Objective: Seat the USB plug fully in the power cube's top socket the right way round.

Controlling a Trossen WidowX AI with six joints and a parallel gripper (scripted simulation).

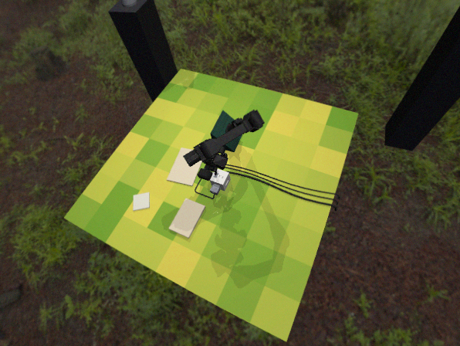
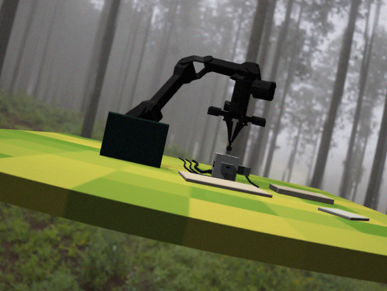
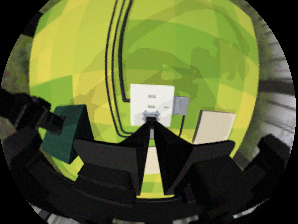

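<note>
Right now my gripper tip is 2 cm above the black USB plug. The rest, counted from my gripper tip: beige flat plate 4 cm behind, 22 cm to the right, 12 cm below; then white tile 23 cm ahead, 37 cm to the right, 12 cm below.
</note>
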